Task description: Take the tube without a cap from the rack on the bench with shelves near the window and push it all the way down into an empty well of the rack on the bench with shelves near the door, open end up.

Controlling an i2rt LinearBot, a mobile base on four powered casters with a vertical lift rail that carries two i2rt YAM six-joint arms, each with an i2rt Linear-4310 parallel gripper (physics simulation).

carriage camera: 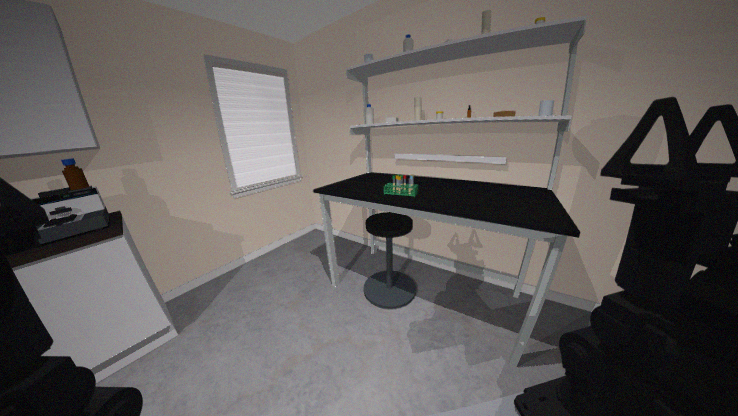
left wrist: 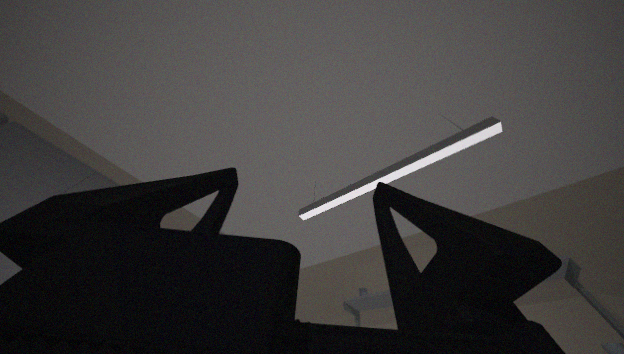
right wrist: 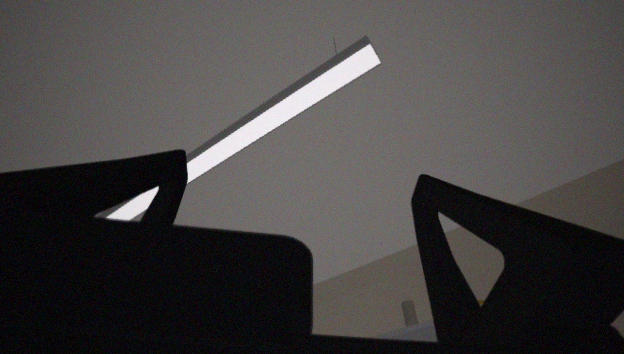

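Observation:
A green rack [carriage camera: 401,193] with several tubes [carriage camera: 403,180] in it stands on the black-topped bench [carriage camera: 480,203] with shelves, right of the window, in the carriage view. At this size I cannot tell which tube has no cap. A second rack does not show in these views. My left gripper [left wrist: 306,183] is open and empty, pointing up toward the ceiling; its fingers do not show clearly in the carriage view. My right gripper [carriage camera: 698,103] [right wrist: 303,176] is open and empty, raised at the right of the carriage view, far from the rack.
A round black stool [carriage camera: 389,224] stands at the front of the bench. Bottles and jars stand on the upper shelf [carriage camera: 480,47] and lower shelf [carriage camera: 454,120]. A white cabinet [carriage camera: 98,304] at the left carries a device [carriage camera: 74,217] and a brown bottle [carriage camera: 75,177]. The window [carriage camera: 255,126] is behind.

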